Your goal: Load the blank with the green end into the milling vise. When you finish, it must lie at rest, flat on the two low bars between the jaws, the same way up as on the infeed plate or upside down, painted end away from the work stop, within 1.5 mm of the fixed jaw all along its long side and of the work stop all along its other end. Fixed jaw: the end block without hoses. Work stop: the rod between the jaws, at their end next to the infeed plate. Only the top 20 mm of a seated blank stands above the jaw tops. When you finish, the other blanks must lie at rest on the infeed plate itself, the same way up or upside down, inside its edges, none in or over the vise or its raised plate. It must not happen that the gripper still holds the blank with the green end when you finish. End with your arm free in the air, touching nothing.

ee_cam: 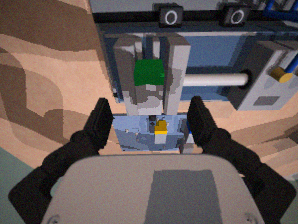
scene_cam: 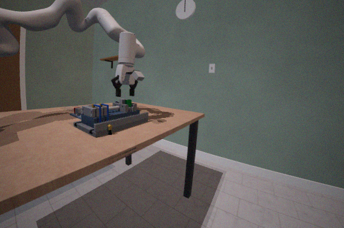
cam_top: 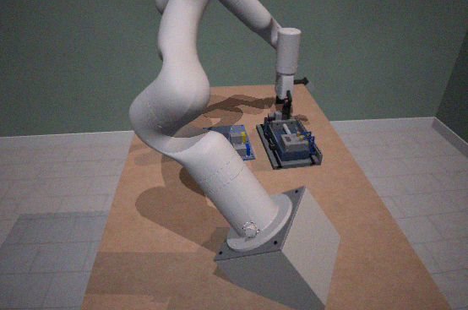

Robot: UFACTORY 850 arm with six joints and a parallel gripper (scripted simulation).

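Now: the green-ended blank 40 mm below my hand. The rest, counted from my hand: blue-ended blank (170 mm behind, 150 mm to the left, 120 mm below); yellow-ended blank (80 mm behind, 180 mm to the left, 120 mm below); pale rod (80 mm behind, 20 mm to the right, 60 mm below).
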